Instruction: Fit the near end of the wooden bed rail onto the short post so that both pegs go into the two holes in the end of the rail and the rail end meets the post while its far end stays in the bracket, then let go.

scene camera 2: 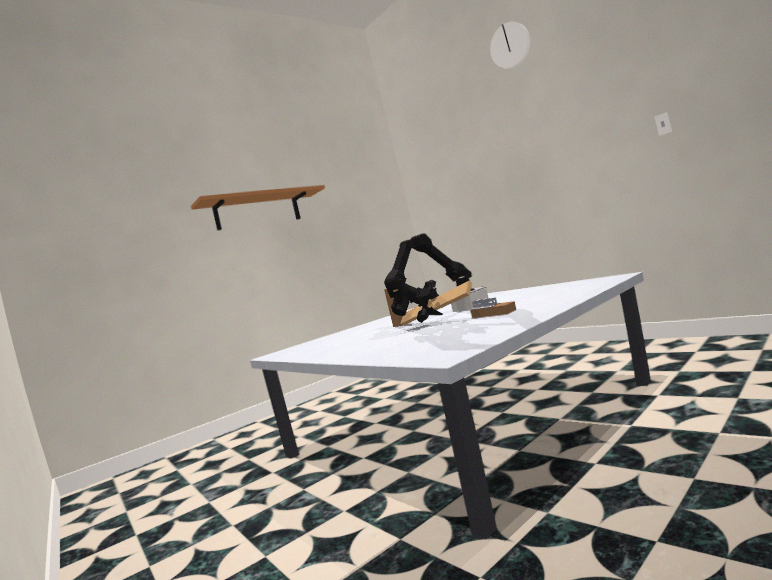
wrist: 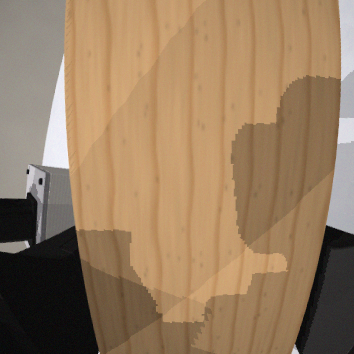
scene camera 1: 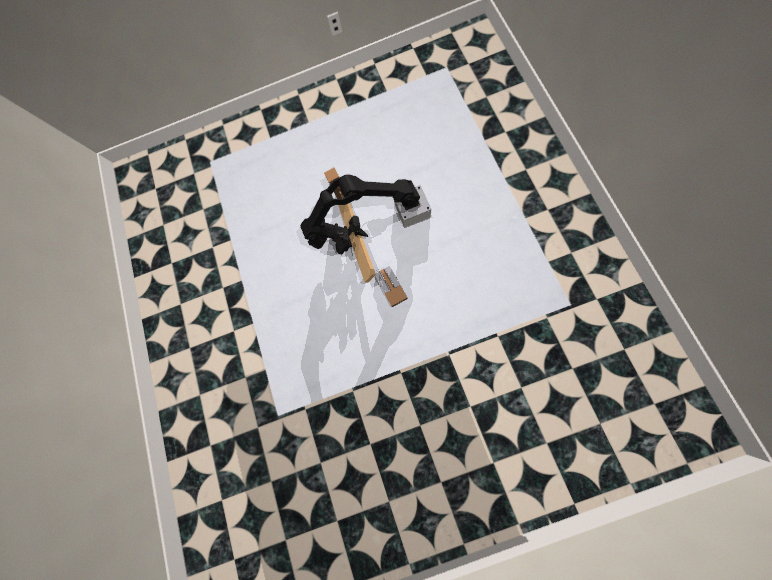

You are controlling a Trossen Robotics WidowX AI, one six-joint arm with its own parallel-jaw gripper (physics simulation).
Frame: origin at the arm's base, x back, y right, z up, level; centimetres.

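Seen in the pictures: gripper, fingertip midpoint: (scene camera 2: 443, 308) (wrist: 187, 206) (scene camera 1: 364, 240); arm's base, origin of the base link: (wrist: 31, 218) (scene camera 1: 410, 201).
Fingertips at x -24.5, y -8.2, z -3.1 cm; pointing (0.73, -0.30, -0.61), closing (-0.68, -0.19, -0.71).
Offsets run from my fingertips to a thing's top centre. Level surfaces: height alone.
The wooden rail (scene camera 1: 363, 265) (scene camera 2: 455, 294) (wrist: 200, 125) is tilted, with its far end raised. That end is out of the grey wire-like bracket @[dx +3.2, dy -19.9, dz +1.6 cm] (scene camera 2: 484, 302), above and to its side. The rail's near end is low by the foot of the upright short post (scene camera 1: 330, 175) (scene camera 2: 390, 310); the arm partly hides this area, and I cannot tell whether they touch. The pegs and holes do not show clearly. My gripper (scene camera 1: 353, 236) (scene camera 2: 429, 302) (wrist: 200, 280) is shut on the rail partway along it, with a dark finger on each side.
A low brown block @[dx +3.7, dy -23.0, dz -1.4 cm] (scene camera 1: 395, 297) (scene camera 2: 493, 310) adjoins the bracket. The arm's grey base (scene camera 1: 414, 213) (wrist: 57, 202) stands beside the rail line. All stand on the white table @[dz -4.9 cm] (scene camera 1: 486, 249) (scene camera 2: 349, 349). A wall shelf (scene camera 2: 258, 196) hangs beyond the table.
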